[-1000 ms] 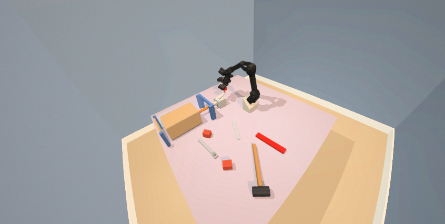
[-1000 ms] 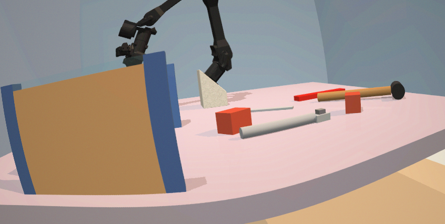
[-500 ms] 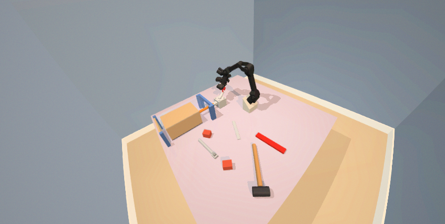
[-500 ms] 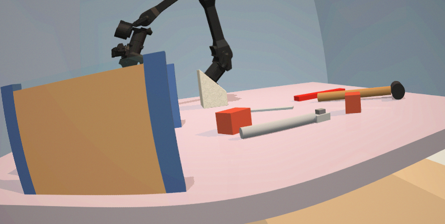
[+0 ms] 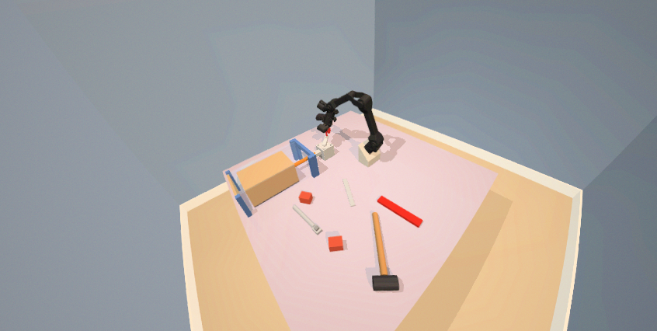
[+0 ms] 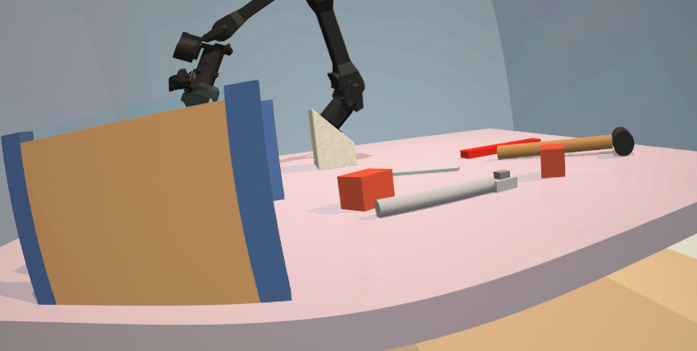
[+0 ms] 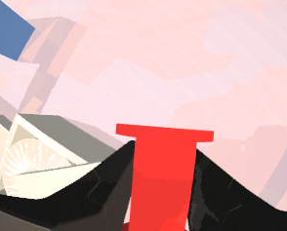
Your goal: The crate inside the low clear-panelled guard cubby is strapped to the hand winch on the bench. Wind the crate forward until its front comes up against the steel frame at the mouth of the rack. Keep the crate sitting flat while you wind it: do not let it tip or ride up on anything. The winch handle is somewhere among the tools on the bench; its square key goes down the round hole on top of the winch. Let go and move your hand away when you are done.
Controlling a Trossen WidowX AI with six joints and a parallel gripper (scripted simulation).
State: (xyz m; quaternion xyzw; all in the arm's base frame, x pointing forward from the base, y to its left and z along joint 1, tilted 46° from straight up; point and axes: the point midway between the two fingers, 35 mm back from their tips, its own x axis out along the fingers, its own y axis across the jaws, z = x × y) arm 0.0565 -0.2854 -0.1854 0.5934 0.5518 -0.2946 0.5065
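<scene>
My gripper tip is now 40 mm to the right of the pale crank arm, 30 mm short of it and 30 mm above it. The rest, counted from my gripper tip: red knob 20 mm to the left; then pale winch 100 mm below, 70 mm to the left, 60 mm ahead; then blue frame 240 mm ahead, 50 mm to the left, 30 mm below.
</scene>
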